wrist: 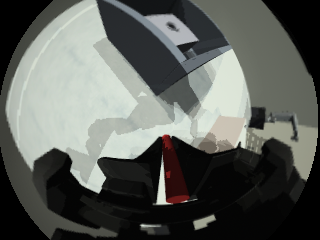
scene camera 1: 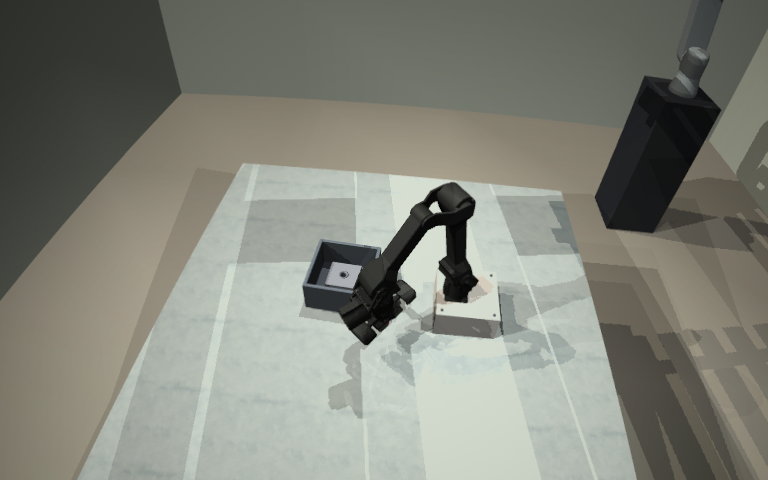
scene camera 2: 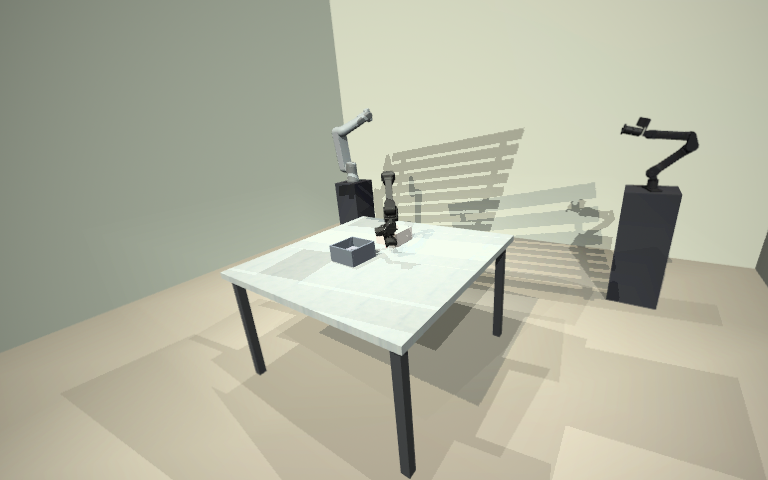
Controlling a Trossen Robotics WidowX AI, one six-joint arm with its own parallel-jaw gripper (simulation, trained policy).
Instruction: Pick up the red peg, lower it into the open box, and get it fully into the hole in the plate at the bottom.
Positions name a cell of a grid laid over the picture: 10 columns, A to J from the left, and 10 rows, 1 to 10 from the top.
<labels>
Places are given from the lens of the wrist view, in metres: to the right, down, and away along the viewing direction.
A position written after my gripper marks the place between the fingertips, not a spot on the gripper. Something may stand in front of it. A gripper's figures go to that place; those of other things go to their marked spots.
my gripper (wrist: F6): 0.01, 0.03, 0.10
light plate (wrist: F2): 0.04, -0.16, 0.08
red peg (wrist: F8): 0.01, 0.04, 0.03
The marked spots on the red peg and the light plate are 0.21 m apart.
</labels>
